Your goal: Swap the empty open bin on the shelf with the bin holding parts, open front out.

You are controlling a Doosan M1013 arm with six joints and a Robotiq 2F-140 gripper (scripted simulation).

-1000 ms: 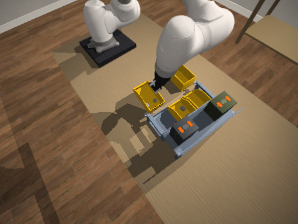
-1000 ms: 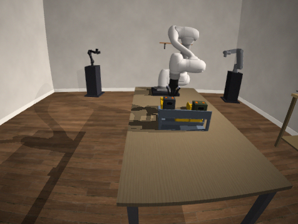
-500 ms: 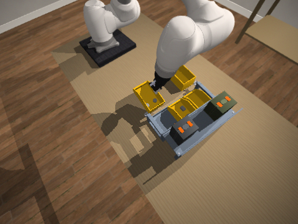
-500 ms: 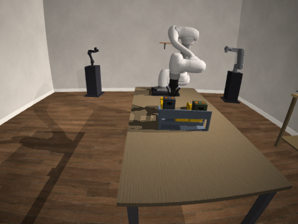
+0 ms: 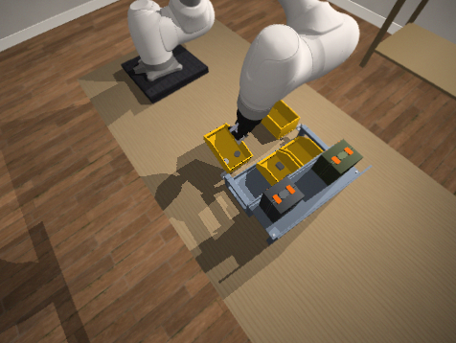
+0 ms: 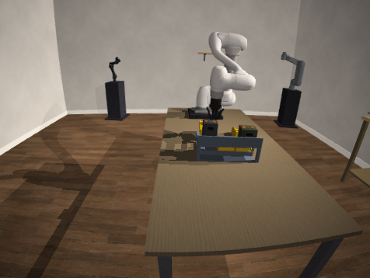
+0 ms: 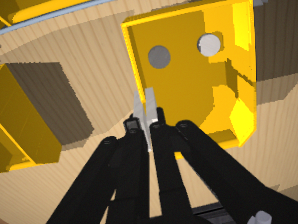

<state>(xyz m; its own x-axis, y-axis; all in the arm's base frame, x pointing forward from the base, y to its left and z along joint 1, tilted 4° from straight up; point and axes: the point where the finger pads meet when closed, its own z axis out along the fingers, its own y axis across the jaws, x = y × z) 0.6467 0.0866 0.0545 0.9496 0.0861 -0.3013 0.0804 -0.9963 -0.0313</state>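
The shelf lip is 70 mm ahead of my hand, 70 mm to the left of it and 110 mm below it. Round my hand: dark grey box (270 mm ahead, 30 mm to the right, 40 mm above); green box (260 mm ahead, 200 mm to the left, 30 mm above).
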